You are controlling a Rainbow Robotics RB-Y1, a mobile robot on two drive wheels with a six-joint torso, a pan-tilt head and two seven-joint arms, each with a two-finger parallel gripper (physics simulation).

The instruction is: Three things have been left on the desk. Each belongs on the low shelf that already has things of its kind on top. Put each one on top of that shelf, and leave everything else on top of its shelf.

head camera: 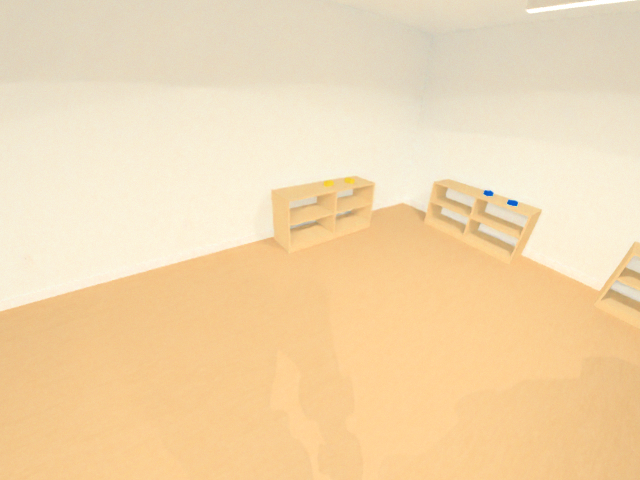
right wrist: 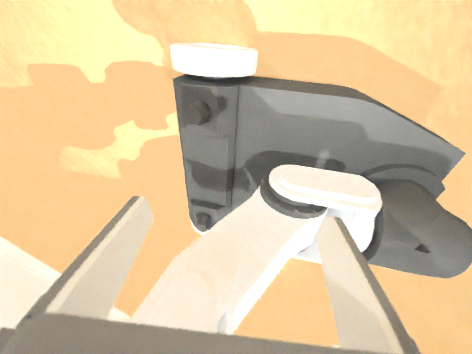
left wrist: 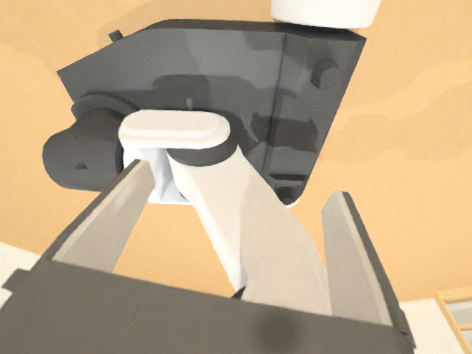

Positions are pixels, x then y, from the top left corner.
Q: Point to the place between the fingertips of my right gripper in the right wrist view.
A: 234, 217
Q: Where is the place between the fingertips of my left gripper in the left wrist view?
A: At 237, 186
